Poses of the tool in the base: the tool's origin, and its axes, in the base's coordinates. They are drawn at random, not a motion.
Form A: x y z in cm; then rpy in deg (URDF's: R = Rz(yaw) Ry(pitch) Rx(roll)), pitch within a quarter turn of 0, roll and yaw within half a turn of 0.
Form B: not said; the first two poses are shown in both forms.
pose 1, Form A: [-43.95, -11.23, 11.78, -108.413, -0.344, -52.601]
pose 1, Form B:
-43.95, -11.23, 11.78
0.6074, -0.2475, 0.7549
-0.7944, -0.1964, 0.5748
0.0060, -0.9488, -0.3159

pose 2, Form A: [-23.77, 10.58, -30.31, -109.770, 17.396, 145.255]
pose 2, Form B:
-23.77, 10.58, -30.31
-0.7841, 0.4240, -0.4532
0.5439, 0.1176, -0.8309
-0.2990, -0.8980, -0.3228

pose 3, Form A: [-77.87, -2.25, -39.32, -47.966, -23.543, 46.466]
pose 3, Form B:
-77.87, -2.25, -39.32
0.6315, -0.2811, -0.7227
0.6646, 0.6763, 0.3177
0.3994, -0.6809, 0.6138

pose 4, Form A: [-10.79, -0.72, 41.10, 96.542, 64.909, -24.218]
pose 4, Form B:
-10.79, -0.72, 41.10
0.3867, 0.7738, -0.5016
-0.1740, -0.4730, -0.8637
-0.9056, 0.4213, -0.0483

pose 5, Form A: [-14.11, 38.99, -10.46, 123.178, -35.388, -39.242]
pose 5, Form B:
-14.11, 38.99, -10.46
0.6314, -0.7216, -0.2840
-0.5157, -0.1172, -0.8487
0.5791, 0.6823, -0.4461

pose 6, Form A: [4.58, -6.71, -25.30, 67.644, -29.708, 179.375]
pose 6, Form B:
4.58, -6.71, -25.30
-0.8685, 0.4542, 0.1986
0.0095, -0.3853, 0.9227
0.4956, 0.8033, 0.3304

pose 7, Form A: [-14.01, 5.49, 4.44, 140.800, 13.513, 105.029]
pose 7, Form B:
-14.01, 5.49, 4.44
-0.2521, 0.7101, 0.6574
0.9391, 0.3436, -0.0110
-0.2337, 0.6145, -0.7535

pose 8, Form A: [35.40, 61.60, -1.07, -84.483, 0.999, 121.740]
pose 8, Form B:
35.40, 61.60, -1.07
-0.5260, -0.0726, -0.8474
0.8503, -0.0653, -0.5222
-0.0174, -0.9952, 0.0961

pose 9, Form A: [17.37, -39.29, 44.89, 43.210, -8.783, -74.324]
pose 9, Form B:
17.37, -39.29, 44.89
0.2670, 0.6735, -0.6893
-0.9515, 0.2976, -0.0778
0.1527, 0.6766, 0.7203

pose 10, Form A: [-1.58, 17.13, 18.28, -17.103, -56.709, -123.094]
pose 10, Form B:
-1.58, 17.13, 18.28
-0.2997, 0.6665, 0.6826
-0.4598, -0.7278, 0.5087
0.8359, -0.1614, 0.5246

